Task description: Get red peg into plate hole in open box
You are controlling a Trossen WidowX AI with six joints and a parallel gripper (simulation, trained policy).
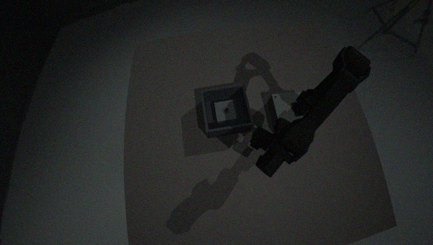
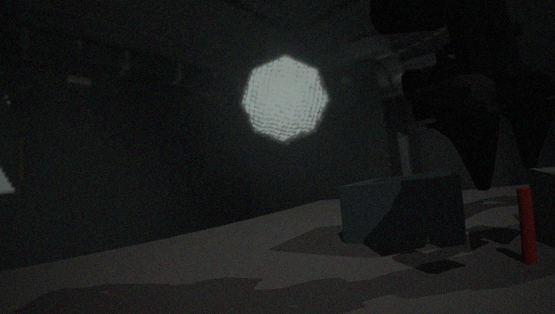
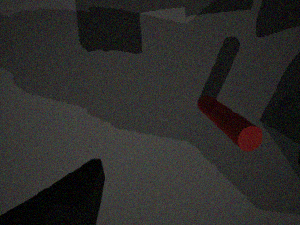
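My gripper tip is 5 cm above the red peg, 2 cm to the left of it and 2 cm past it. Also, from my gripper tip: dark box: 19 cm to the right, 14 cm ahead, 7 cm below; then pale plate: 19 cm to the right, 14 cm ahead, 5 cm below.
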